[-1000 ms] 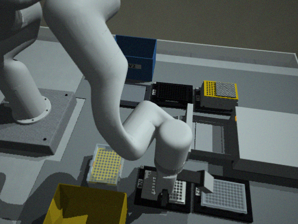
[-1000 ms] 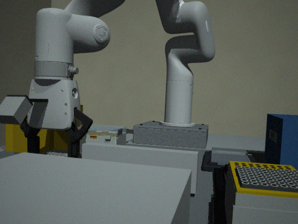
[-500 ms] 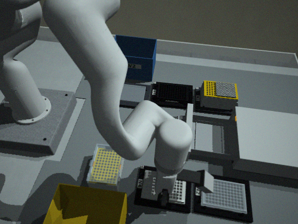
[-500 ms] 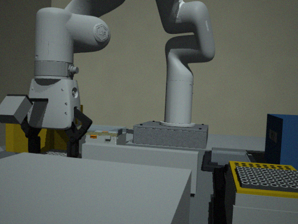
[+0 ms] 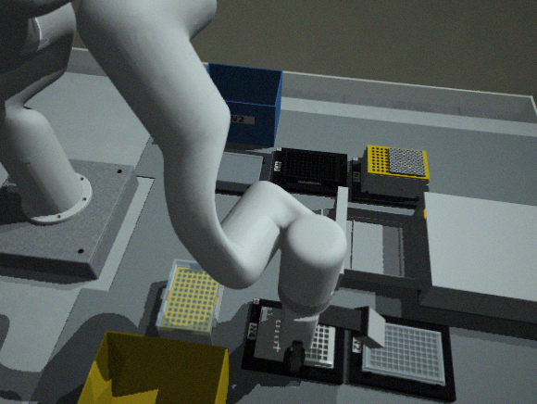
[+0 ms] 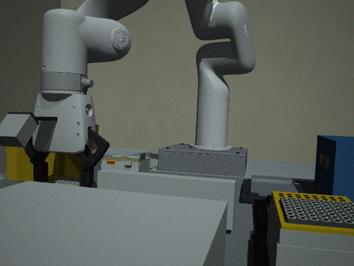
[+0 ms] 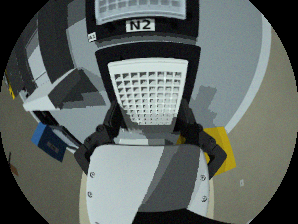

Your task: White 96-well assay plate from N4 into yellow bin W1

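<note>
Right now the black nest is 30 mm below my hand. From my hand the other things lie so: drawer: 200 mm to the left, 160 mm ahead, 10 mm below; then white 96-well plate: 10 mm below; then yellow bin W1: 180 mm behind, 140 mm to the right, 10 mm above.
</note>
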